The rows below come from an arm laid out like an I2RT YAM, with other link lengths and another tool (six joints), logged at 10 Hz.
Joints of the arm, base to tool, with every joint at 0 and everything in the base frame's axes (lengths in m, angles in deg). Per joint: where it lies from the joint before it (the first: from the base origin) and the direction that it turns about. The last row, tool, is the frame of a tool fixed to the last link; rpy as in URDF.
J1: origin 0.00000 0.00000 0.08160 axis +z
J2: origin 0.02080 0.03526 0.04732 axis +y
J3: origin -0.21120 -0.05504 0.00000 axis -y
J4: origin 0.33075 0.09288 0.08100 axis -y
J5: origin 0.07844 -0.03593 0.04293 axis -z
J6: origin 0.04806 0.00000 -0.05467 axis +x
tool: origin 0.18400 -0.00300 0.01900 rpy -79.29 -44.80 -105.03
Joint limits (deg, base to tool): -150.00..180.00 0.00..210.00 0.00..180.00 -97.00..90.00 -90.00..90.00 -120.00..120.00
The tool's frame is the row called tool.
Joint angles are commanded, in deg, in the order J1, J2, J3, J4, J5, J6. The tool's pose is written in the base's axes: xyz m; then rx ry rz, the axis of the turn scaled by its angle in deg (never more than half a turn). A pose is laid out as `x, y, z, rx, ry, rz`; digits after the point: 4 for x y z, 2 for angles.
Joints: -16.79, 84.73, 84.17, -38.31, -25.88, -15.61
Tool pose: 0.5771, -0.0274, 0.2431, -128.05, 43.03, -75.15
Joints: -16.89, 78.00, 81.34, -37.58, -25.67, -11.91
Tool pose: 0.5608, -0.0254, 0.2802, -123.58, 45.19, -78.82
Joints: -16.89, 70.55, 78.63, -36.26, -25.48, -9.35
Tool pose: 0.5411, -0.0210, 0.3254, -118.57, 44.95, -84.30
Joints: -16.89, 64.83, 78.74, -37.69, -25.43, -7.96
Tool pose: 0.5174, -0.0144, 0.3689, -114.97, 44.06, -88.25
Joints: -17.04, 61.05, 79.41, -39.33, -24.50, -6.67
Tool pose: 0.4982, -0.0139, 0.3980, -112.60, 44.76, -91.15
